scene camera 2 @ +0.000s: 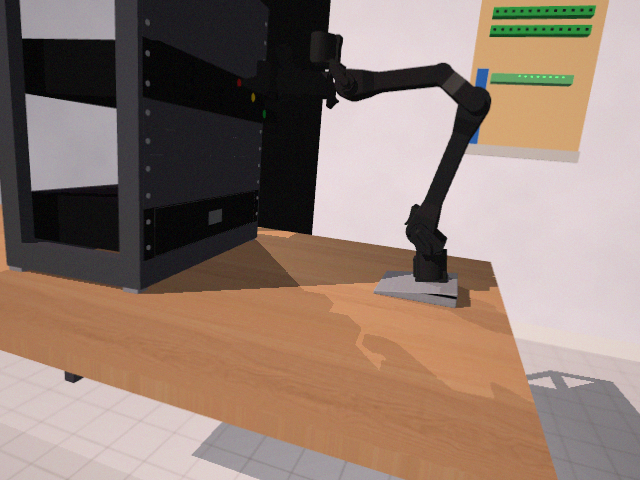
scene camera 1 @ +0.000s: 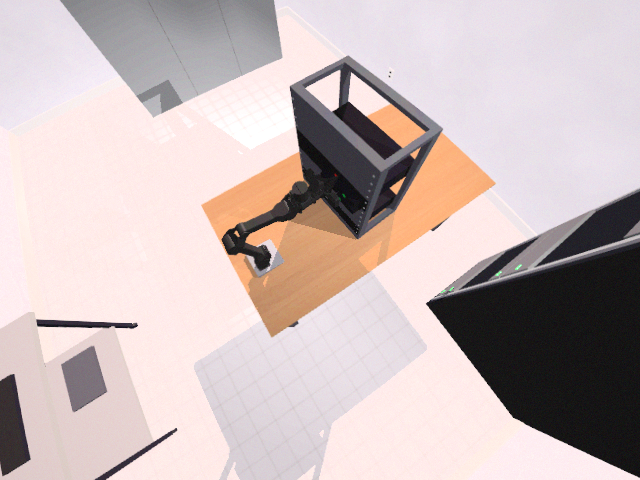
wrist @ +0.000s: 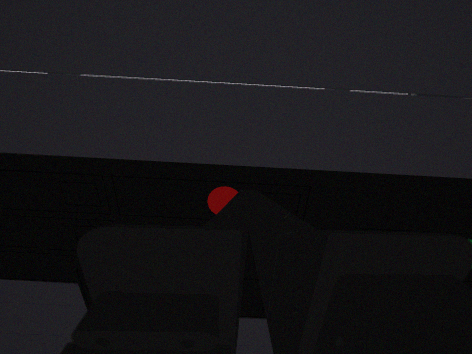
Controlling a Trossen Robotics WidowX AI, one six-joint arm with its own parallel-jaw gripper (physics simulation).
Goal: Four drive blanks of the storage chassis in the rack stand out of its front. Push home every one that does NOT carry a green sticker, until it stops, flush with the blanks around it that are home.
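Seen in the pictures: gripper, fingertip midpoint: point(scene camera 2: 241, 82) point(scene camera 1: 338, 177) point(wrist: 247, 197); arm's base at its link origin: point(scene camera 2: 431, 278) point(scene camera 1: 262, 263).
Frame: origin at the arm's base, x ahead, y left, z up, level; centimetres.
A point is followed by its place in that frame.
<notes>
The storage chassis point(scene camera 1: 316, 155) {x 46.1, y 14.2, z 37.7 cm} point(scene camera 2: 193, 77) {x 46.0, y 19.4, z 35.5 cm} point(wrist: 40, 215) {x 46.3, y 11.5, z 36.1 cm} is a black band across the front of the rack point(scene camera 1: 379, 164) {x 50.8, y -15.5, z 59.1 cm} point(scene camera 2: 129, 155) {x 48.8, y 32.4, z 21.2 cm}. One blank's red sticker point(scene camera 1: 335, 175) {x 46.6, y 0.9, z 37.9 cm} point(scene camera 2: 238, 82) {x 46.8, y 1.3, z 37.7 cm} point(wrist: 220, 199) {x 46.8, y 1.1, z 37.8 cm} is partly covered by a fingertip in the wrist view. A yellow sticker point(scene camera 2: 252, 97) {x 43.3, y 1.1, z 34.7 cm} and a green sticker point(scene camera 1: 343, 195) {x 43.7, y -8.5, z 37.6 cm} point(scene camera 2: 264, 113) {x 43.6, y -6.2, z 32.1 cm} show on other blanks. My gripper point(scene camera 1: 331, 182) {x 46.9, y -0.4, z 37.9 cm} point(scene camera 2: 248, 82) {x 46.9, y -0.4, z 37.9 cm} point(wrist: 247, 197) {x 46.9, y -0.4, z 37.9 cm} is shut and empty, its tips at the red-stickered blank. Contact and how far each blank stands out are too dark to tell. The fingers hide part of the chassis.
Dark grey panels point(scene camera 2: 201, 149) {x 47.7, y 13.7, z 22.7 cm} point(wrist: 225, 125) {x 48.3, y 1.1, z 41.5 cm} lie above and below the chassis in the rack. A lower black unit point(scene camera 2: 180, 224) {x 47.4, y 20.8, z 8.4 cm} has a grey label. The arm's base plate point(scene camera 1: 276, 258) {x 7.5, y -1.6, z -1.0 cm} point(scene camera 2: 398, 284) {x 6.3, y 5.7, z -0.9 cm} stands on the wooden table point(scene camera 1: 310, 263) {x 21.0, y -14.1, z -2.1 cm} point(scene camera 2: 258, 351) {x 20.4, y 41.5, z -2.1 cm}.
</notes>
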